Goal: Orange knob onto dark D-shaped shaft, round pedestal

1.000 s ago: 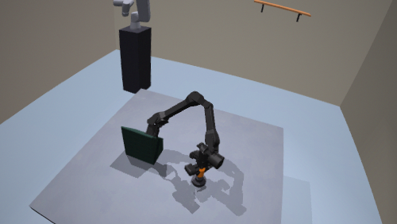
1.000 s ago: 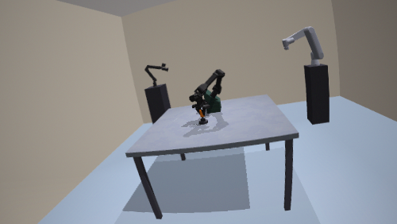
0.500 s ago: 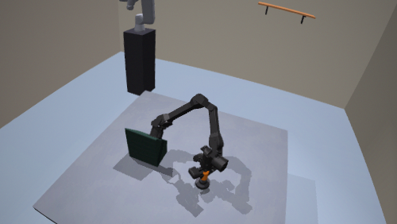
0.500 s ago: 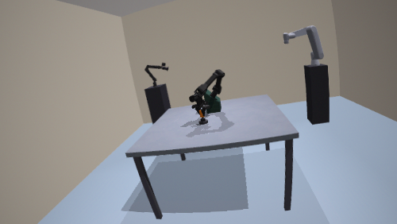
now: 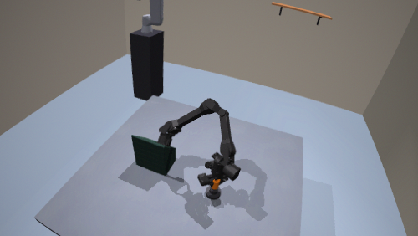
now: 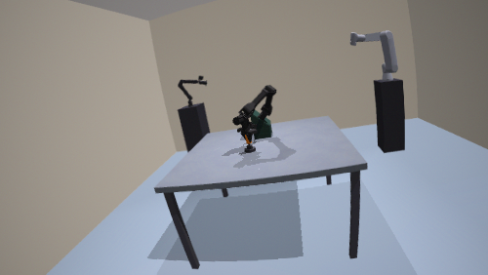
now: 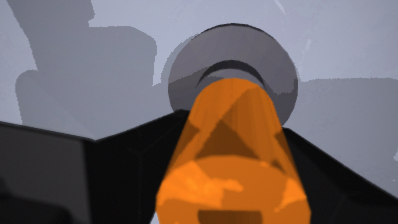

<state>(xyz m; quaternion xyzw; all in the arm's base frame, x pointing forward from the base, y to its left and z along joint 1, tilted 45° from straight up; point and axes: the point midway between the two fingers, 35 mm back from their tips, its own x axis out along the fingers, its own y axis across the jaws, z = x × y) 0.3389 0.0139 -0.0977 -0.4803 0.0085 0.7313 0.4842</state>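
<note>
The orange knob lies 2 cm above my gripper tip. From my gripper tip the other things lie so: pedestal 4 cm below.
</note>
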